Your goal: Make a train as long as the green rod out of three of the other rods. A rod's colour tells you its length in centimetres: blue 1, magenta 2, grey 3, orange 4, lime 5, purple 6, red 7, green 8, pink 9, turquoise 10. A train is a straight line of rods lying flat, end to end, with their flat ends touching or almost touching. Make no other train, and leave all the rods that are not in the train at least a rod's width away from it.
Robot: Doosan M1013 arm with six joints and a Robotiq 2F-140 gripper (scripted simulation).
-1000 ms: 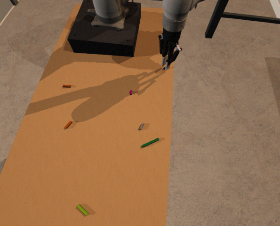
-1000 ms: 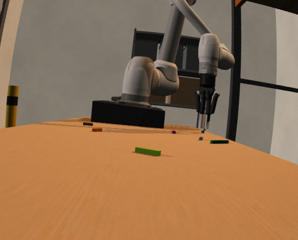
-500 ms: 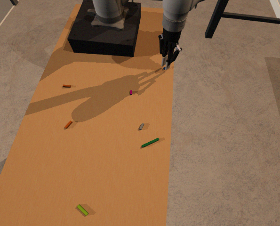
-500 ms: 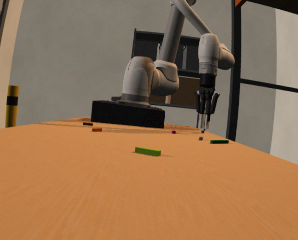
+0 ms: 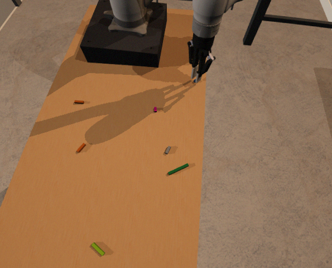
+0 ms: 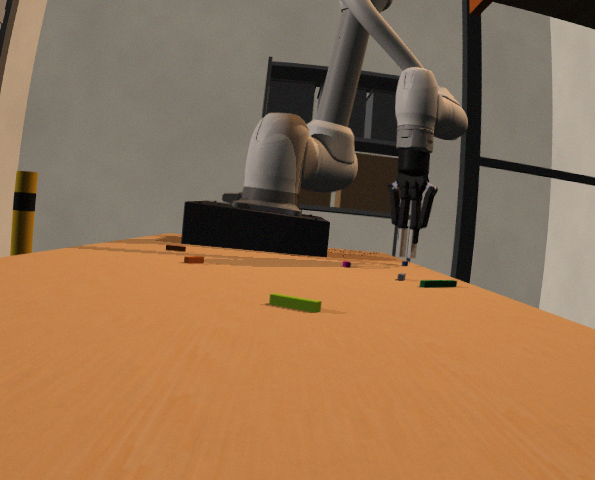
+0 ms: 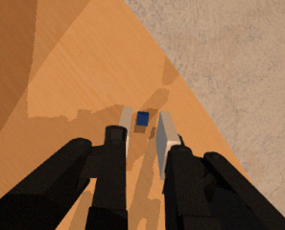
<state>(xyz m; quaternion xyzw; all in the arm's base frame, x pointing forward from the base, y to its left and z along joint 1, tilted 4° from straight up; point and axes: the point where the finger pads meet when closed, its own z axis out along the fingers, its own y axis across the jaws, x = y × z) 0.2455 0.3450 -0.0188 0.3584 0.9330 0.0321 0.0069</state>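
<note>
My hand is 5 cm above the blue rod. From my hand the other things lie so: green rod (41 cm ahead, 2 cm to the right, 5 cm below); then magenta rod (18 cm ahead, 15 cm to the right, 5 cm below); then grey rod (35 cm ahead, 7 cm to the right, 5 cm below).
</note>
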